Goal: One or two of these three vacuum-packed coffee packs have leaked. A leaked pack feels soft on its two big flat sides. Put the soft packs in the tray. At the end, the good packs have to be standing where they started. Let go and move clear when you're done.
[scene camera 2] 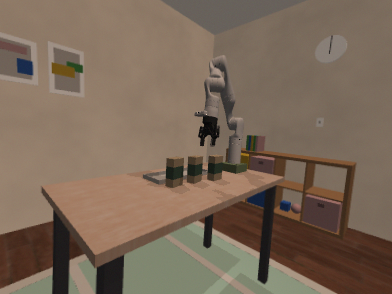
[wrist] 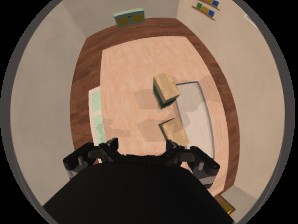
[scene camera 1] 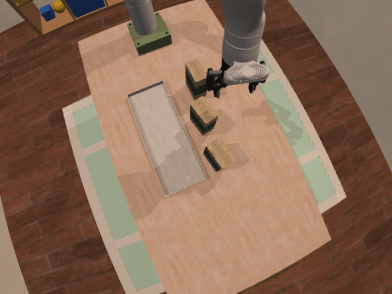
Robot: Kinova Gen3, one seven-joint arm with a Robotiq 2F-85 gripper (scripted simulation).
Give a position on a grey tray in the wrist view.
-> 193, 110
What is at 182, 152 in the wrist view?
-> My gripper.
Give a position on a grey tray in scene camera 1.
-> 173, 157
